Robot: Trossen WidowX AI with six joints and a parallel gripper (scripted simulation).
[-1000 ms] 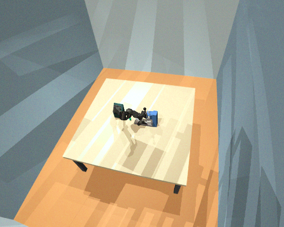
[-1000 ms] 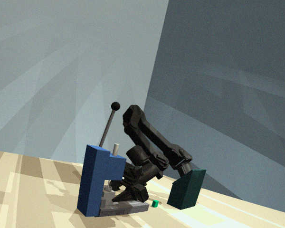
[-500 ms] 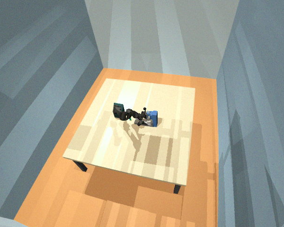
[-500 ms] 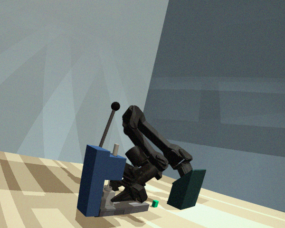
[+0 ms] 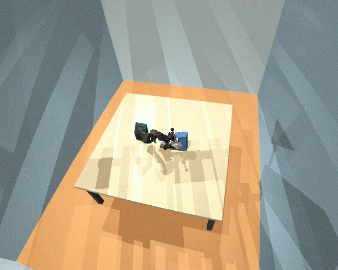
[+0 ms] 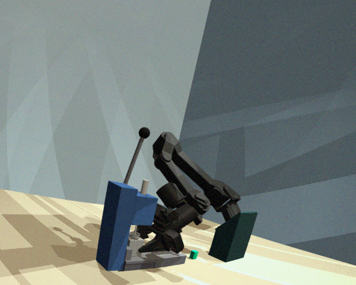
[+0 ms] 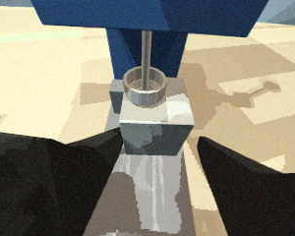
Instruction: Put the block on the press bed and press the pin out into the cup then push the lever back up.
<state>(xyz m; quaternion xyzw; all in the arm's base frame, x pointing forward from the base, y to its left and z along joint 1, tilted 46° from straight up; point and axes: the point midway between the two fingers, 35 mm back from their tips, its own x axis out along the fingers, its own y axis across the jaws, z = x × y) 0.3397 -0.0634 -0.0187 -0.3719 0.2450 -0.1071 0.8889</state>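
My gripper tip is now 10 cm below the thin punch rod, 2 cm to the right of it and 1 cm short of it. From my gripper tip the other things lie so: small grey piece: 21 cm to the left, 4 cm below, 2 cm ahead; small green cube: 23 cm behind, 3 cm below, 1 cm to the left; grey lever: 22 cm above, 5 cm to the right, 1 cm ahead.
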